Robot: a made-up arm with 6 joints. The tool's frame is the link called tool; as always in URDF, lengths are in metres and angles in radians. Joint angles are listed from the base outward. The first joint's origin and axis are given. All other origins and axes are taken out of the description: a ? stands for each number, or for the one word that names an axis. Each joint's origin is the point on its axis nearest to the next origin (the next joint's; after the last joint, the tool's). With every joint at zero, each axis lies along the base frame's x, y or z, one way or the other. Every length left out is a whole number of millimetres.
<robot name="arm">
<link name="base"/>
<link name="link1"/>
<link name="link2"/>
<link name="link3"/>
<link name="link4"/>
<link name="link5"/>
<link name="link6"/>
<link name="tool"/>
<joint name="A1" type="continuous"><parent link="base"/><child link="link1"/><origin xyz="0 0 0.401"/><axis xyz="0 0 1"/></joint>
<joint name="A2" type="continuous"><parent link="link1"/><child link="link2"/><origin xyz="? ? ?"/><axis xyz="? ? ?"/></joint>
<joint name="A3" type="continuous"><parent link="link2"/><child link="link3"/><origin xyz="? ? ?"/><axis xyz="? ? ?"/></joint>
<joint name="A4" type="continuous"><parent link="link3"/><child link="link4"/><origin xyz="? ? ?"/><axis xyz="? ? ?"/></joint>
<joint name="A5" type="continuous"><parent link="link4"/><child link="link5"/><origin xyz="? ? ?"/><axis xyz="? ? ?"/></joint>
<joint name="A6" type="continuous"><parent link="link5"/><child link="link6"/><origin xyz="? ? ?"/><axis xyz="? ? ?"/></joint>
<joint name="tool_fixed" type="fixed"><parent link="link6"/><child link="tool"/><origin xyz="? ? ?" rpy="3.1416 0 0"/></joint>
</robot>
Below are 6 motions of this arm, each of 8 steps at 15 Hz.
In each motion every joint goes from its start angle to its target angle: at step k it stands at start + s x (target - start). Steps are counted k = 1, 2, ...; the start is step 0. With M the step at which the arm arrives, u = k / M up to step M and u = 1 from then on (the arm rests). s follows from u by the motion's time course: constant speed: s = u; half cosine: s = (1 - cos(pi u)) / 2; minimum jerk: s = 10 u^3 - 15 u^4 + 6 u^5.
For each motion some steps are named. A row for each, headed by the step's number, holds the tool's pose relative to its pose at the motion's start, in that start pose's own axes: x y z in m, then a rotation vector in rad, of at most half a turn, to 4 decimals.
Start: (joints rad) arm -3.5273 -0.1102 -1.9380 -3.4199 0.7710 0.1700
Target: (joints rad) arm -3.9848 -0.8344 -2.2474 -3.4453 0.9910 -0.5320
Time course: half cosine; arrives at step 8
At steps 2, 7, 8:
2: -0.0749 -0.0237 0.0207 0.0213 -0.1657 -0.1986
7: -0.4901 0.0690 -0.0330 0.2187 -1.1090 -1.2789
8: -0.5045 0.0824 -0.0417 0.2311 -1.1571 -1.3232

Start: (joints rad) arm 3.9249 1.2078 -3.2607 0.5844 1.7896 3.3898
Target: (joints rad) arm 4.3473 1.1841 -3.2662 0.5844 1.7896 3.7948
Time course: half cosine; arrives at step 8
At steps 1, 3, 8:
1: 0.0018 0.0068 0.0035 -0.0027 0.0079 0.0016
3: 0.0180 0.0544 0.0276 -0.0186 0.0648 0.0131
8: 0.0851 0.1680 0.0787 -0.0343 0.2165 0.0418

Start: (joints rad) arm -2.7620 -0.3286 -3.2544 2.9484 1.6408 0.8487
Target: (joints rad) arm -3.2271 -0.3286 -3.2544 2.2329 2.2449 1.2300
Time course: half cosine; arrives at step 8
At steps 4, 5, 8:
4: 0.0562 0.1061 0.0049 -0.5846 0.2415 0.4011
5: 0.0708 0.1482 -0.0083 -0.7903 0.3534 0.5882
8: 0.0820 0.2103 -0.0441 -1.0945 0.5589 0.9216

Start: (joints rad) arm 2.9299 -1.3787 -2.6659 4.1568 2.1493 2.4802
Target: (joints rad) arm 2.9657 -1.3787 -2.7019 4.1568 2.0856 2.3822
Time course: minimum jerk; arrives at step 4
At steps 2, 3, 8:
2: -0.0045 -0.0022 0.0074 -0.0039 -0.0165 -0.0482
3: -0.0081 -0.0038 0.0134 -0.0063 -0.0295 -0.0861
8: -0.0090 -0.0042 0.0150 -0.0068 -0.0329 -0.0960

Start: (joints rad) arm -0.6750 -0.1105 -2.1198 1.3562 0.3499 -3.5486
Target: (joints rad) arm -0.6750 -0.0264 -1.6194 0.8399 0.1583 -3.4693
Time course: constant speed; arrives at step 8
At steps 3, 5, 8:
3: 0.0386 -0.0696 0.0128 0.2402 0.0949 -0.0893
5: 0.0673 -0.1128 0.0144 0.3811 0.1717 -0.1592
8: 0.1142 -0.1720 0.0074 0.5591 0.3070 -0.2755

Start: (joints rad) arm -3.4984 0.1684 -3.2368 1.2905 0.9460 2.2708
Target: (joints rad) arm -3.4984 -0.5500 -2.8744 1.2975 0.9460 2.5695
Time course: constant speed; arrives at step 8
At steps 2, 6, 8:
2: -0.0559 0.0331 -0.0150 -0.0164 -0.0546 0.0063
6: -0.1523 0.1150 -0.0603 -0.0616 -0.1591 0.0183
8: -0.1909 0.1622 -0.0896 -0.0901 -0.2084 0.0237

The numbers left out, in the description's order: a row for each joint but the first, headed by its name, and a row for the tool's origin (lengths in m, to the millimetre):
A2: xyz 0 0 0, axis 0 1 0
A3: xyz 0.033 0 0.178, axis 0 1 0
A4: xyz 0.062 0 -0.275, axis 0 0 -1
A5: xyz 0 0 0, axis 0 1 0
A6: xyz 0.076 0 -0.096, axis 0 0 -1
tool: xyz 0 0 0

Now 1 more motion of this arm.
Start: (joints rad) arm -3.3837 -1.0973 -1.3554 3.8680 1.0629 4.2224
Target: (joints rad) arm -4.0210 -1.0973 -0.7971 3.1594 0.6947 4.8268
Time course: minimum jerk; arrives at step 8
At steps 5, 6, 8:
5: 0.1115 0.1047 -0.0835 -0.3289 -0.4255 -0.4659
6: 0.1573 0.1125 -0.0999 -0.4562 -0.4434 -0.5859
8: 0.1866 0.1126 -0.1094 -0.5366 -0.4362 -0.6582

